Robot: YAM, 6 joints.
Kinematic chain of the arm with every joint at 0, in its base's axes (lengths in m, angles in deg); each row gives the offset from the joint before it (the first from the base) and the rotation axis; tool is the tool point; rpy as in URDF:
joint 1: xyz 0 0 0.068 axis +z
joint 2: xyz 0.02 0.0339 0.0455 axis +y
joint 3: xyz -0.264 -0.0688 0 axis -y
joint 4: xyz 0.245 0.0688 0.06 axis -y
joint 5: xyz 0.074 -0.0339 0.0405 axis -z
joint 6: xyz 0.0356 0 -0.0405 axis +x
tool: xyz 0 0 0 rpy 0 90 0
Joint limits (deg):
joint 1: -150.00..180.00
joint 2: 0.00..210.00
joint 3: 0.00..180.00
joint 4: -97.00..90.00
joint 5: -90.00..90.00
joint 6: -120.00..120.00
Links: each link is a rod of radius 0.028 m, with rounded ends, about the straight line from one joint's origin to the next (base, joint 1, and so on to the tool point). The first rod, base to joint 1, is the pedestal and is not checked.
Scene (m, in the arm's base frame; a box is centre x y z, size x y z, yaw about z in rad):
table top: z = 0
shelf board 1: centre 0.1 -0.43 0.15 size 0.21 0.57 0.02 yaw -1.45
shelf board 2: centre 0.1 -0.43 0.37 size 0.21 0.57 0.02 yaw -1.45
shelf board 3: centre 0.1 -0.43 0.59 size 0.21 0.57 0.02 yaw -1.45
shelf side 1: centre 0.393 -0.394 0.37 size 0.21 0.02 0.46 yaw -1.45
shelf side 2: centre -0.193 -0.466 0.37 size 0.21 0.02 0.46 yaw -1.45
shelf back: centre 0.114 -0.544 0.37 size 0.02 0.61 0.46 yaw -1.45
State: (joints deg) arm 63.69 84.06 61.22 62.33 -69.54 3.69
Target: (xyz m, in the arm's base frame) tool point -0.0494 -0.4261 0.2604
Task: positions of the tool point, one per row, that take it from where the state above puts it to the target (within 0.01 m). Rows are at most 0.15 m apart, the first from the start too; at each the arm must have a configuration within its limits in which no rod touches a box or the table.
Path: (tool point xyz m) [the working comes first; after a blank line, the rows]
Joints at the target: -100.68 111.71 69.03 57.45 -58.72 3.69
Straight joint move there: touches shelf board 2.

1: 0.1813 0.2696 0.3698
2: 0.2498 0.2275 0.3475
3: 0.3066 0.1672 0.3247
4: 0.3468 0.0922 0.3012
5: 0.3668 0.0077 0.2772
6: 0.3643 -0.0805 0.2528
7: 0.3428 -0.1705 0.2547
8: 0.2986 -0.2546 0.2562
9: 0.2336 -0.3270 0.2576
10: 0.1507 -0.3825 0.2587
11: 0.0545 -0.4166 0.2597
12: -0.0494 -0.4261 0.2604

